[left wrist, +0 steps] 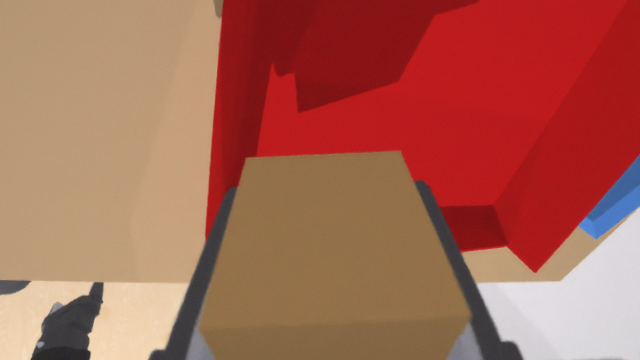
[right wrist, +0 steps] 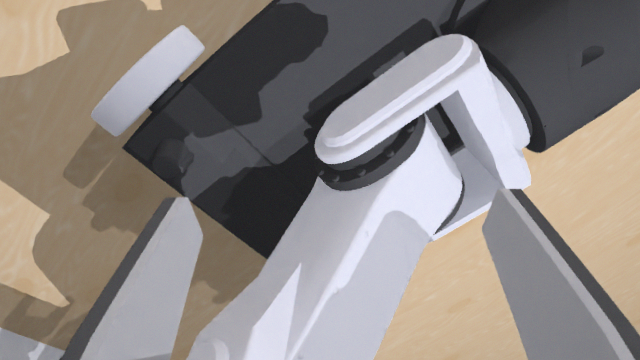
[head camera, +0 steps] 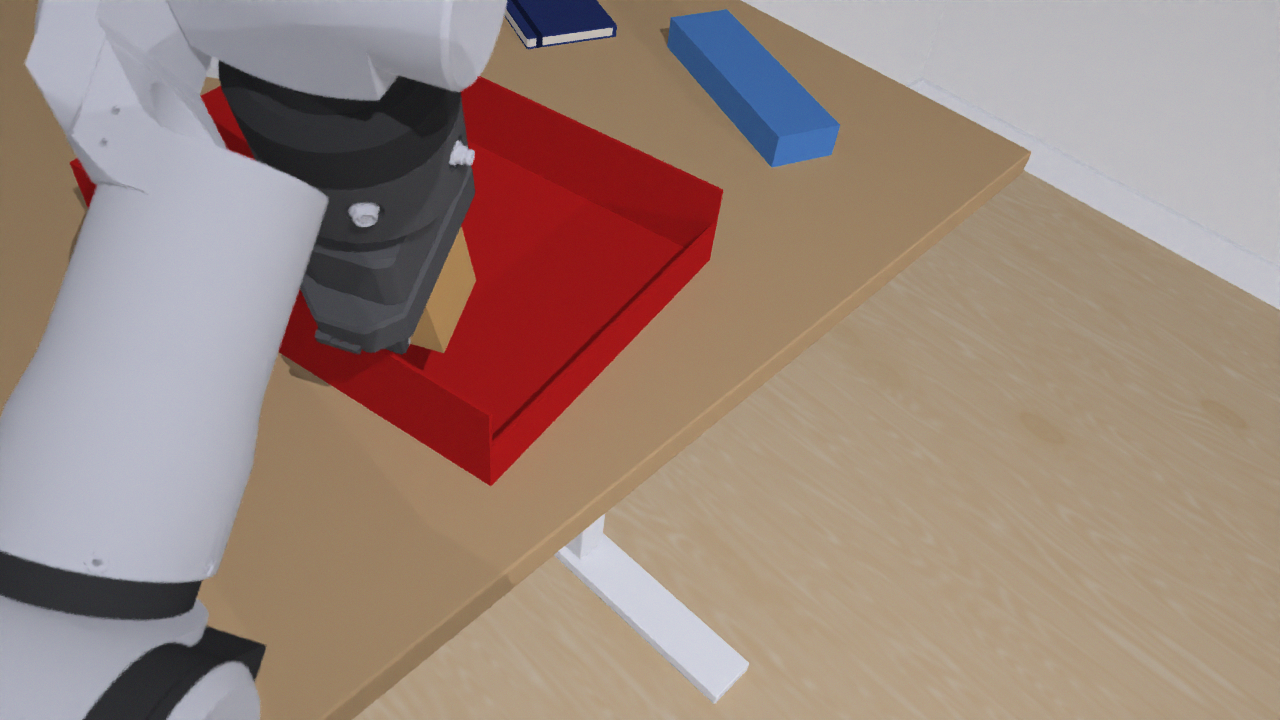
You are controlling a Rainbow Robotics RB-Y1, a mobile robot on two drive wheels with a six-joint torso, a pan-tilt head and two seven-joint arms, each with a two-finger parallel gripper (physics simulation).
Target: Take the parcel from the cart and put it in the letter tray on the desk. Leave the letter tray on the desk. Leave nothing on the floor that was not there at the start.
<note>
I see my left gripper, my right gripper, a brown cardboard parcel, a red letter tray, a light blue box and a wooden desk.
My left gripper shows as well in the left wrist view. My right gripper shows as well in the left wrist view.
</note>
